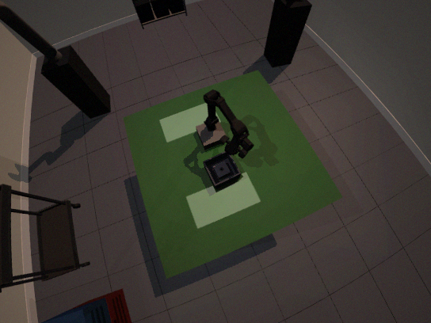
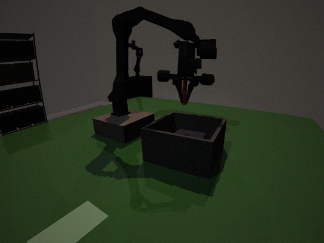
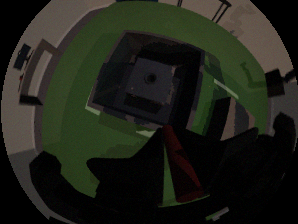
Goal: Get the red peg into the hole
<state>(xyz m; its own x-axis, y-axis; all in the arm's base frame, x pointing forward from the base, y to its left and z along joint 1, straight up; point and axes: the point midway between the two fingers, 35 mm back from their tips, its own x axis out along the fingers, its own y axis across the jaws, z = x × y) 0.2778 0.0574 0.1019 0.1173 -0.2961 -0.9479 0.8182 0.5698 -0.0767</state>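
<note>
Now: the red peg 1 cm to the left of my gripper tip and 3 cm above it. From my gripper tip the other things lie so: dark box: 6 cm ahead, 8 cm to the right, 11 cm below; then pale plate: 6 cm ahead, 8 cm to the right, 9 cm below.
</note>
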